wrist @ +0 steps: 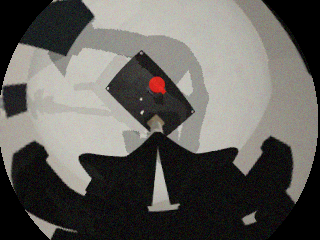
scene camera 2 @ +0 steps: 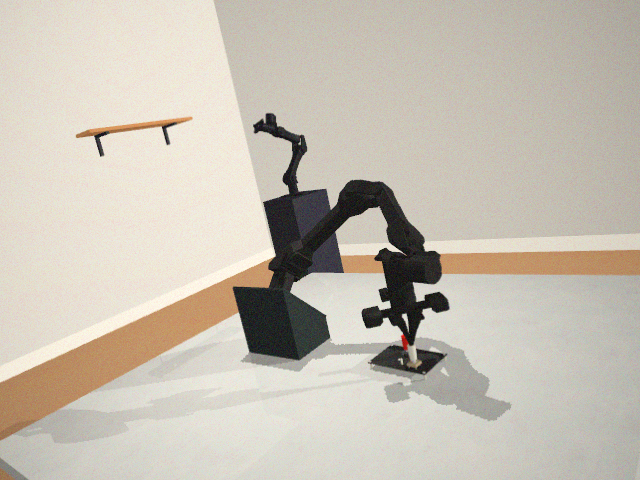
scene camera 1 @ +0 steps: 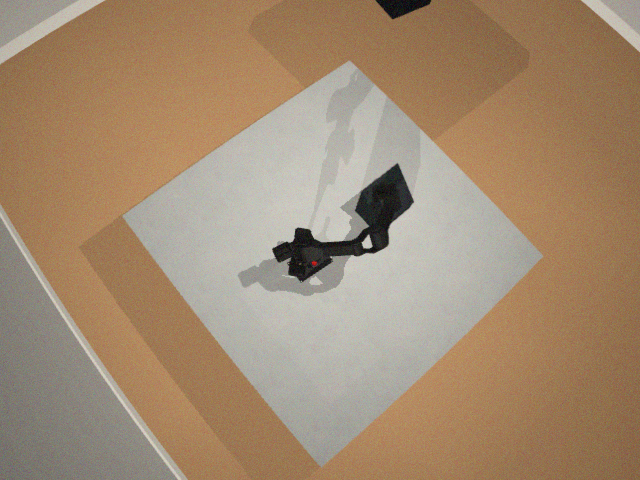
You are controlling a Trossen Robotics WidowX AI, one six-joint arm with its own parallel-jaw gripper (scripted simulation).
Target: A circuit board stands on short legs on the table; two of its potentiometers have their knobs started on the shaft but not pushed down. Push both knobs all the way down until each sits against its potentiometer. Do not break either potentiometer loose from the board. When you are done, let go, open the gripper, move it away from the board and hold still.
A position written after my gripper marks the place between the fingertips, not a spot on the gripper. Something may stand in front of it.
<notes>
I see my gripper point(scene camera 2: 411, 345).
My gripper shows as well in the wrist view point(wrist: 157, 135).
</notes>
